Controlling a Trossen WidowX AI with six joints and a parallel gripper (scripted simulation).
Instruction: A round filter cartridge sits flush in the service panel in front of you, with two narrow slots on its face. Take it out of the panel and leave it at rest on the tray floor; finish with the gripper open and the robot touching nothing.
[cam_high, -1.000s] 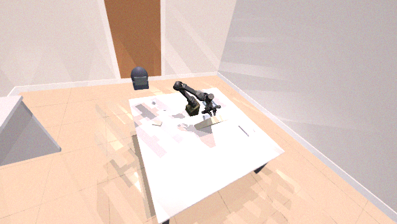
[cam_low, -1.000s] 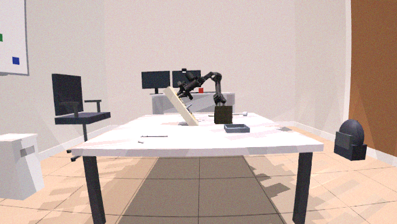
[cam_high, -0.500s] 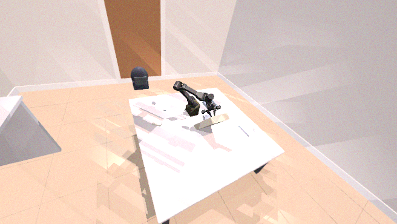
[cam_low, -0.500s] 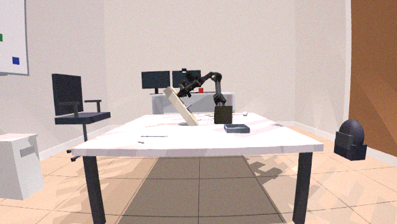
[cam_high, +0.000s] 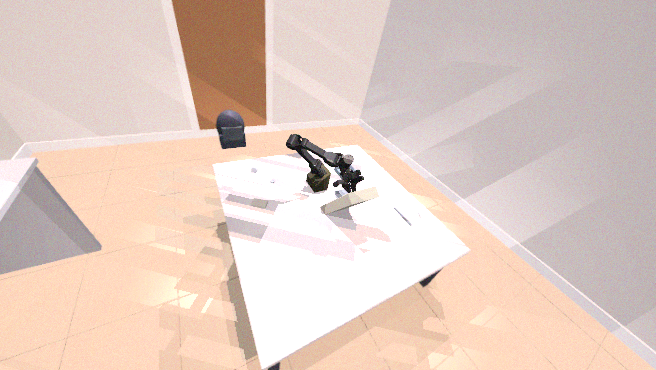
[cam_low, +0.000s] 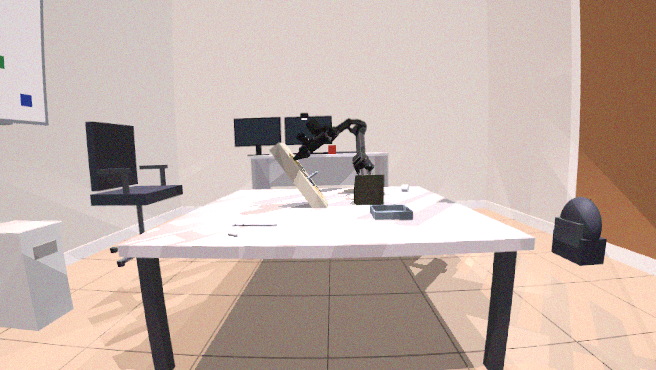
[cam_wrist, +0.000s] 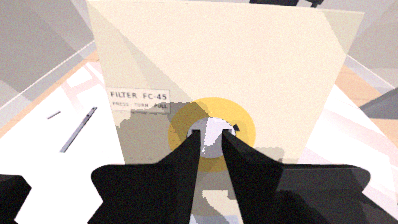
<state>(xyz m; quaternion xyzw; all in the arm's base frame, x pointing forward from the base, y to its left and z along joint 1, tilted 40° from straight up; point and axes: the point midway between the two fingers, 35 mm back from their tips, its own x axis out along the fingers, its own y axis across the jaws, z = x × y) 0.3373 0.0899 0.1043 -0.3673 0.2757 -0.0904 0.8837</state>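
My gripper tip is 40 mm past the beige service panel and 80 mm above it. The rest, counted from my gripper tip: grey tray: 440 mm behind, 280 mm to the left, 220 mm below; then round filter cartridge: 10 mm ahead, 10 mm below.
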